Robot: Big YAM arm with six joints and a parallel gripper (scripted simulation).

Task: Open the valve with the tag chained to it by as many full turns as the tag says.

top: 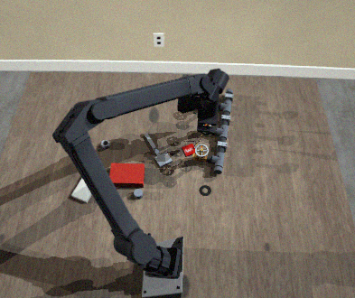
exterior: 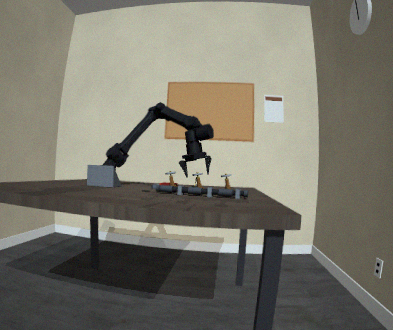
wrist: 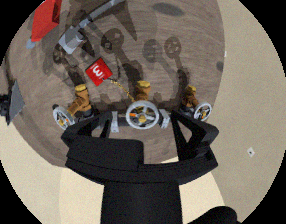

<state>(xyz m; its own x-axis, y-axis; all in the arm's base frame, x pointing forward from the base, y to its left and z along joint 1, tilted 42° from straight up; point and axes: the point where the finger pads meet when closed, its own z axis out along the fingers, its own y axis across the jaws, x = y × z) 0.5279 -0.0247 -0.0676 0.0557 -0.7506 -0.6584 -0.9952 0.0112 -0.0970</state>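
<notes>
Now: the red tag 90 mm below my hand, 70 mm behind it and 40 mm to the left of it. The rest, counted from my hand: grey hammer-like tool: 170 mm to the left, 110 mm behind, 90 mm below; small grey cylinder: 290 mm behind, 200 mm to the left, 80 mm below; red block: 260 mm to the left, 230 mm behind, 80 mm below.
</notes>
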